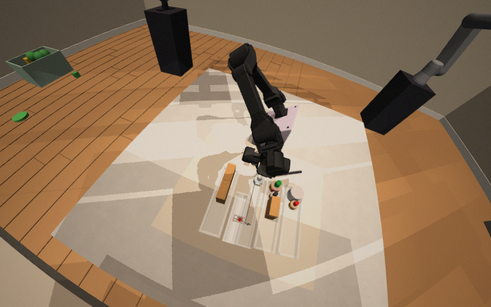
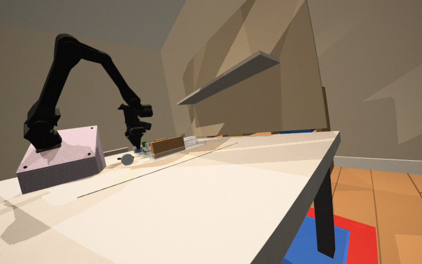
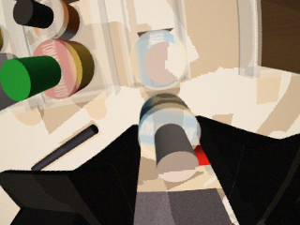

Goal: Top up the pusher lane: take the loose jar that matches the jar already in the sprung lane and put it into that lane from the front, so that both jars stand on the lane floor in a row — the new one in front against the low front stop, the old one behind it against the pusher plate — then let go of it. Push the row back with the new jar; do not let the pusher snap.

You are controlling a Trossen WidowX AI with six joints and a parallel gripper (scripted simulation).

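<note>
Now: gripper tip 200 mm short of the clear-walled lane, 30 mm above it and 20 mm to the left of it. From my gripper tip the other things lie so: black rod: 140 mm to the left, 50 mm behind, 40 mm below; red-marked part: 230 mm ahead, 30 mm to the right, 20 mm above.
</note>
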